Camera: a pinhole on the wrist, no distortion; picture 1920 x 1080 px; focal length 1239.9 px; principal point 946.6 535.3 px. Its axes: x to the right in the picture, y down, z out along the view. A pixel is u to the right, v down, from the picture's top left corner.
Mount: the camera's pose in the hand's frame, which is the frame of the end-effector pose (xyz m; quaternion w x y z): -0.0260 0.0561 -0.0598 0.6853 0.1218 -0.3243 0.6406
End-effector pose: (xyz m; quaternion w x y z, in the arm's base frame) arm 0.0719 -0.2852 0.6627 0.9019 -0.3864 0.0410 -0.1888
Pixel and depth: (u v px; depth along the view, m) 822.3 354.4 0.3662
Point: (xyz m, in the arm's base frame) -0.0155 -0.2353 0.9420
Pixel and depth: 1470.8 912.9 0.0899
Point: 0.0157 -0.2149 0.6469
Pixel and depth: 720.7 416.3 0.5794
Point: -0.0973 -0.2445 1.1504
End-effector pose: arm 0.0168 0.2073 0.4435 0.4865 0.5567 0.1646 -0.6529
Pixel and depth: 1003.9 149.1 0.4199
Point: -0.3149 0.0788 0.4995
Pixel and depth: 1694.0 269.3 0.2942
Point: -0.1366 0.0082 0.5919
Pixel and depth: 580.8 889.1 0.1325
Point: -0.0352 0.2681 0.5189
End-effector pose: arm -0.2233 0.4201 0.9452 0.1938 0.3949 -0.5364 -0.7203
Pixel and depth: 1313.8 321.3 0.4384
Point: -0.4439 0.7459 0.9184
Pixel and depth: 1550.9 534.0 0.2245
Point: -0.3047 0.5911 1.0108
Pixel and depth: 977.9 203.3 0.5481
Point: -0.4686 0.7956 0.7527
